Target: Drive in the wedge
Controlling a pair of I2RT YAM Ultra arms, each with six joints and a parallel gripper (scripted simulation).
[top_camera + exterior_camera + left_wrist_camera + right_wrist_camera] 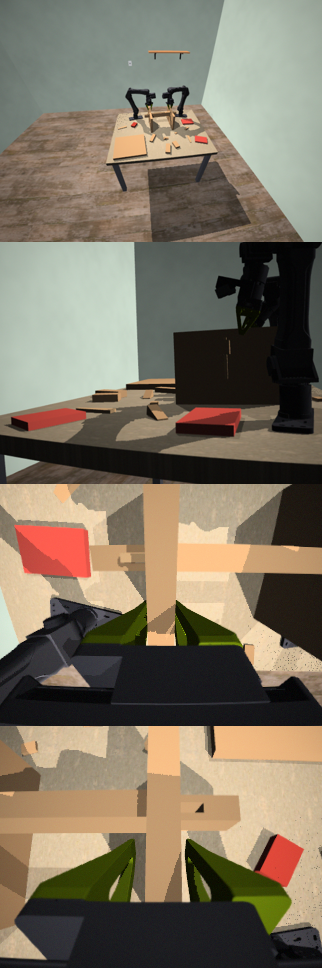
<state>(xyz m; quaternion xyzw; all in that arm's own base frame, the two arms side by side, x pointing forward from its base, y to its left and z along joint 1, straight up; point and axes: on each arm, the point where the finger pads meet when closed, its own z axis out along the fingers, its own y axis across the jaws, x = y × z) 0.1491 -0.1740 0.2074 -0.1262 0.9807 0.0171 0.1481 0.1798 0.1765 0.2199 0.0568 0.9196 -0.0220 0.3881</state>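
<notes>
Right now my left hand is 60 mm short of the rail, 130 mm to the left of it and 40 mm above it. Also, from my left hand: flat board (440 mm ahead, 520 mm to the right, 190 mm below).
</notes>
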